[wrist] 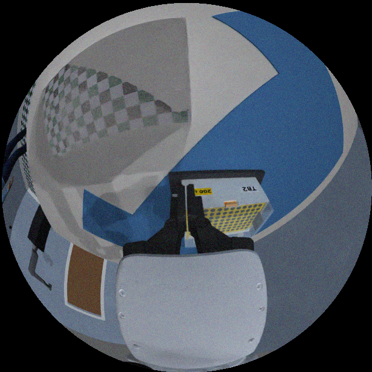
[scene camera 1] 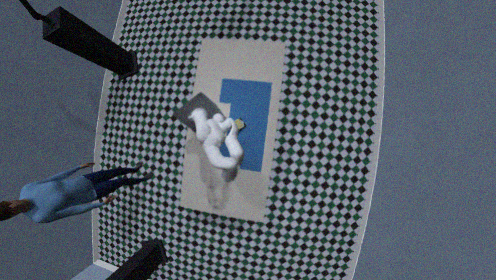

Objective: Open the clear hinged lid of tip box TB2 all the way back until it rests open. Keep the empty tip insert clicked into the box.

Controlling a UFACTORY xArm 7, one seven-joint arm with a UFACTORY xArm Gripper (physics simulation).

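Pixels of known places: arm's base, origin of the base link: [scene camera 1: 199,115].
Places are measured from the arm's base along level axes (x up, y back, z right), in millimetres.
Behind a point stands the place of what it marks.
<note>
Tip box TB2 [scene camera 1: 240,123] {x -187, y -286, z 121 mm} [wrist: 225,188] stands in a black holder [wrist: 225,174] on the blue mat. In the wrist view its pale label side faces up in the picture, with an orange tab [wrist: 231,204] at the edge. The yellow insert [wrist: 235,218] with round holes sits in the box. The clear lid [wrist: 268,212] shows faintly as a pale outline at the right end; its angle is hard to tell. My gripper [wrist: 185,193] is shut and empty, its black fingers in front of the box's left end and covering part of it. Its fingertips are hidden in the scene view.
The blue mat [scene camera 1: 252,97] {x -264, y -454, z -109 mm} [wrist: 295,115] lies on the pale table [scene camera 1: 240,57] {x -267, y -442, z -555 mm} [wrist: 215,70]. A dark grey plate [scene camera 1: 201,100] {x 67, y -68, z -86 mm} lies at the arm's base. A person [scene camera 1: 60,197] stands at the left, and two black columns [scene camera 1: 90,45] [scene camera 1: 140,260] stand beyond the table.
</note>
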